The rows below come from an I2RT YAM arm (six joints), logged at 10 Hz.
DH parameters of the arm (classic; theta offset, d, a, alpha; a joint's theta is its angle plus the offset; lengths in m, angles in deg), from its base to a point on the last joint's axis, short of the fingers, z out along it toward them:
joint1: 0 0.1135 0.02 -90
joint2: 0 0 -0.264 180
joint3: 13.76 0 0.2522 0
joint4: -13.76 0 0.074 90
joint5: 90 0 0 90
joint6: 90 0.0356 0 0
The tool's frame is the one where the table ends.
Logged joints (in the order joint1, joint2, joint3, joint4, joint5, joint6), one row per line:
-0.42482 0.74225 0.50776 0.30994 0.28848 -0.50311
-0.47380 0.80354 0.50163 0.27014 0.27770 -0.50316
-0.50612 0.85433 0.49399 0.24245 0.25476 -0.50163
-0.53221 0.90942 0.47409 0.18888 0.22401 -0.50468
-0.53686 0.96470 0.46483 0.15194 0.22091 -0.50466
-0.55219 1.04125 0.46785 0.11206 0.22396 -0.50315
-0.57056 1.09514 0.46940 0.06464 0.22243 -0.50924
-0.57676 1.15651 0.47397 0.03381 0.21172 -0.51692
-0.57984 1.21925 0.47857 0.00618 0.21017 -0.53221
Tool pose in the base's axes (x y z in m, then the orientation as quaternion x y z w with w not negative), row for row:
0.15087 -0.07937 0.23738 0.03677 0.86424 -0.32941 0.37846
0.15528 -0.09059 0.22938 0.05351 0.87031 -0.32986 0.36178
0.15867 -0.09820 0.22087 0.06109 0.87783 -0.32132 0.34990
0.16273 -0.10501 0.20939 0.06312 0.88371 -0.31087 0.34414
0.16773 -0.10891 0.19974 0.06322 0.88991 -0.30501 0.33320
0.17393 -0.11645 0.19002 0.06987 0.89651 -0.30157 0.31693
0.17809 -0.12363 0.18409 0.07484 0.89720 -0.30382 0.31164
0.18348 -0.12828 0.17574 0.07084 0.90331 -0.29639 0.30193
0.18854 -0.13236 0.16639 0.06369 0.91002 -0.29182 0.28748
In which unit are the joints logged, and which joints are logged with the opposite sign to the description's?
The joints are logged in radians. Opposite sign: joint4.
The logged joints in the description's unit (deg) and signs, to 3 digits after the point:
-24.340 42.528 29.093 -17.758 16.529 -28.826
-27.147 46.039 28.741 -15.478 15.911 -28.829
-28.999 48.950 28.304 -13.891 14.597 -28.741
-30.493 52.106 27.163 -10.822 12.835 -28.916
-30.760 55.273 26.633 -8.706 12.657 -28.915
-31.638 59.659 26.806 -6.421 12.832 -28.828
-32.691 62.747 26.895 -3.704 12.744 -29.177
-33.046 66.263 27.156 -1.937 12.131 -29.617
-33.222 69.858 27.420 -0.354 12.042 -30.493

